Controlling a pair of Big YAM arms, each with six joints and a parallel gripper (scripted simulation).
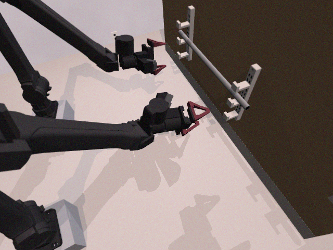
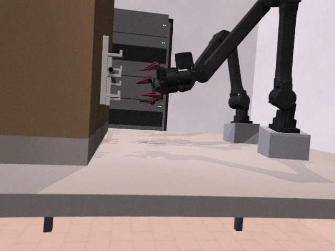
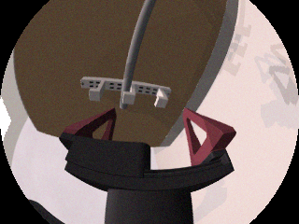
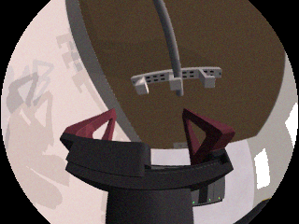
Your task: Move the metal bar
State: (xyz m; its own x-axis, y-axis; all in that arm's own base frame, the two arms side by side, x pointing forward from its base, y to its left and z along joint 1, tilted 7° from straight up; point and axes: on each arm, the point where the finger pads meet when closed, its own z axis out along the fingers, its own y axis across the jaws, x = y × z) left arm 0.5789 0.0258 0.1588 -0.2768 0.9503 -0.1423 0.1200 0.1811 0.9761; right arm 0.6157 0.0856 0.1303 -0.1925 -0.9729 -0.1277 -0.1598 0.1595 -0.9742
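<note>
My right hand is 110 mm short of the grey metal bar, 210 mm to the right of it and 40 mm below it. The rest, counted from my right hand: brown wall (300 mm ahead, 170 mm to the left, 210 mm above).
The grey metal bar lies 130 mm ahead of my left hand, 160 mm to the right of it and 30 mm above it. The rest, counted from my left hand: brown wall (320 mm ahead, 190 mm to the right, 190 mm above).
</note>
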